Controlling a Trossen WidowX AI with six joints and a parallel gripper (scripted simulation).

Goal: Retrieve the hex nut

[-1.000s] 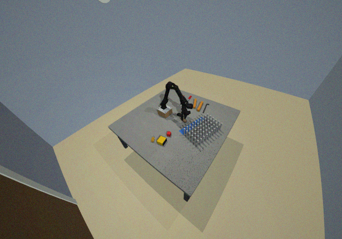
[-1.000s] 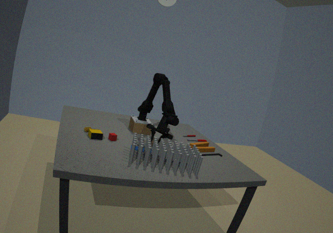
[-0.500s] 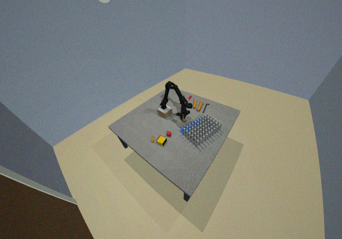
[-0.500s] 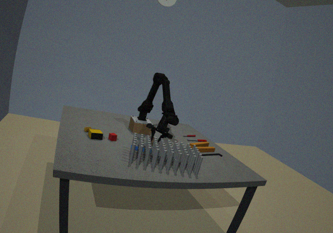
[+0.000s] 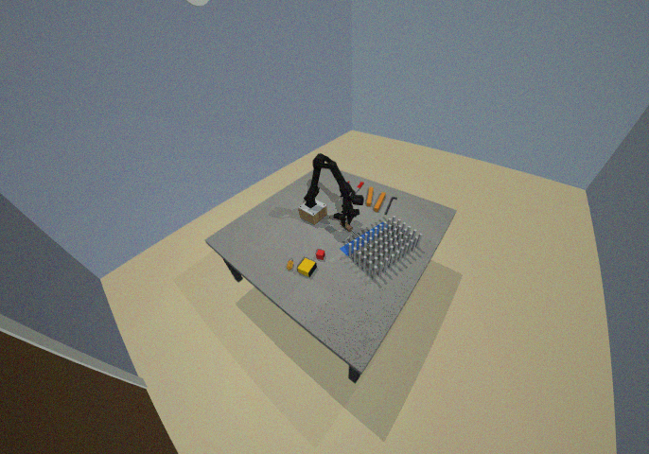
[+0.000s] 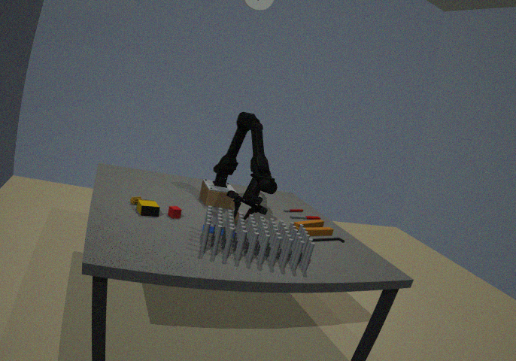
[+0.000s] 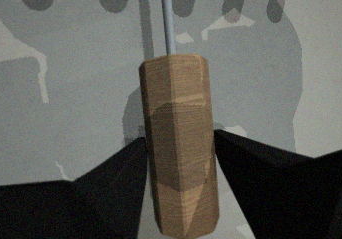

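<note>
Right now the metal-shafted tool is 10 cm ahead of my gripper tip and 2 cm to the right of it. Also, from my gripper tip: blue taped strip (16 cm ahead, 1 cm to the left, 2 cm below); red cube (4 cm ahead, 29 cm to the right); yellow block (4 cm ahead, 41 cm to the right).
</note>
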